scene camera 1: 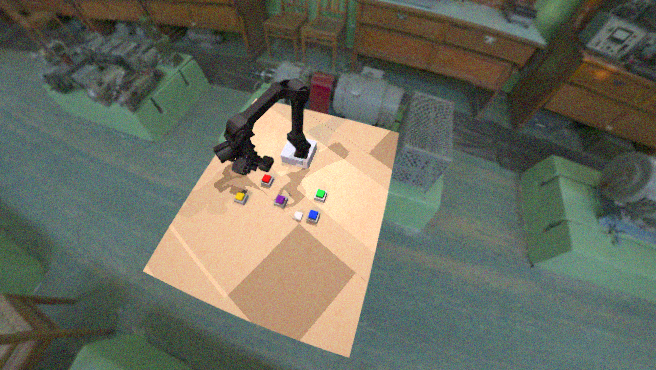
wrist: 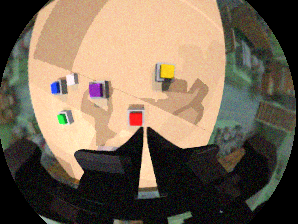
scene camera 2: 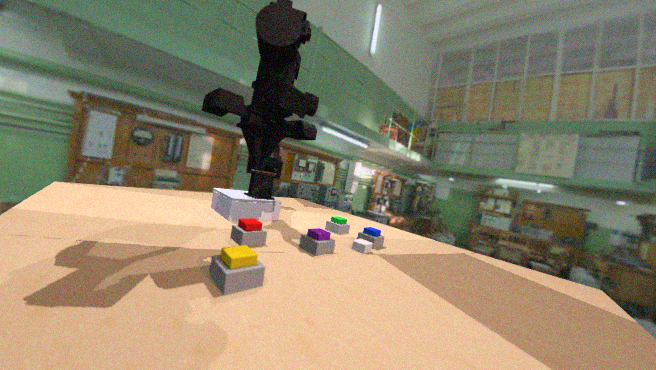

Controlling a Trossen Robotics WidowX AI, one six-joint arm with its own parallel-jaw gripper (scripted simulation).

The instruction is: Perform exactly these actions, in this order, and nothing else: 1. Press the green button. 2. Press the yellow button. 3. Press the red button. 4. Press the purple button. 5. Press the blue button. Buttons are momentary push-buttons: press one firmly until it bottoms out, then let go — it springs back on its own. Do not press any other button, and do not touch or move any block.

my gripper: scene camera 1 255, 170; wrist; scene camera 2
same spot on my gripper: (wrist: 194, 175) = (scene camera 2: 262, 121)
